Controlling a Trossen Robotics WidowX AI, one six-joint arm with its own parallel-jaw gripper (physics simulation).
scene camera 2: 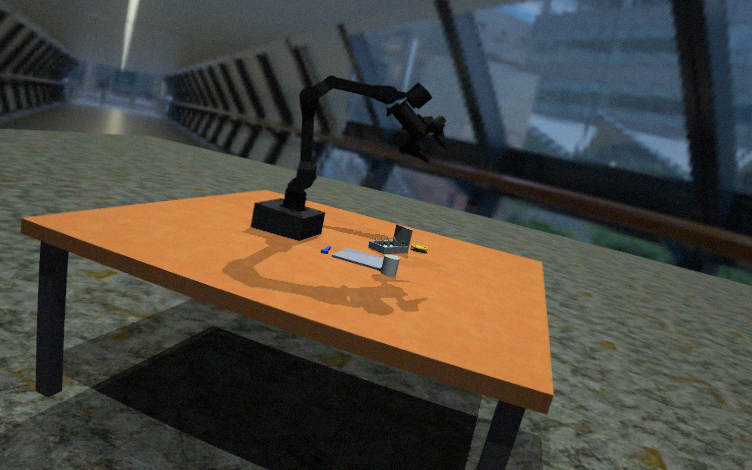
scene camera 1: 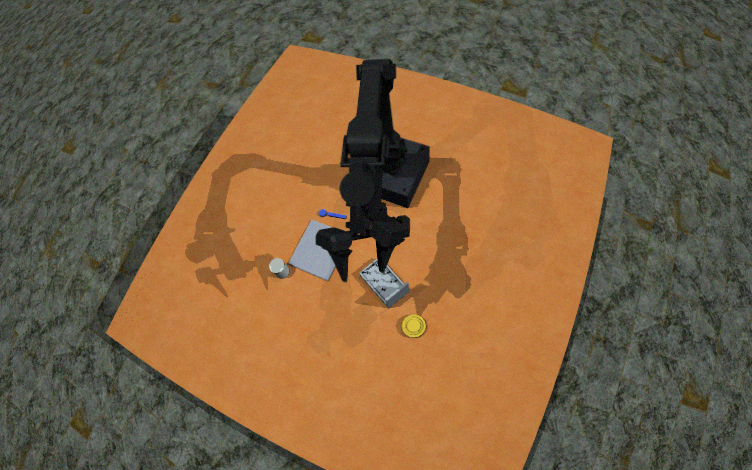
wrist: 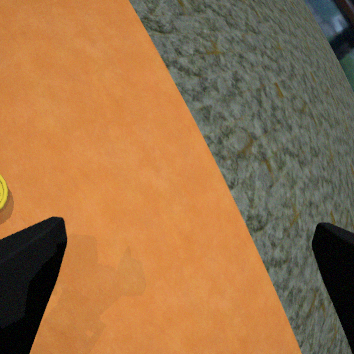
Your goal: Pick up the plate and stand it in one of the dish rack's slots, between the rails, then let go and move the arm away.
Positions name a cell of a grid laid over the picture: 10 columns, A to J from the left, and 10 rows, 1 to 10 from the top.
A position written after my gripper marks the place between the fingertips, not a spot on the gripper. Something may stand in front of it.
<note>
My gripper (scene camera 1: E6) is open and holds nothing. A grey dish rack (scene camera 1: F7) rests on the table. I also see a grey mat (scene camera 1: E6).
The grey dish rack also shows in scene camera 2 (scene camera 2: F6). My gripper is seen too in scene camera 2 (scene camera 2: F4) and in the wrist view (wrist: F7).
</note>
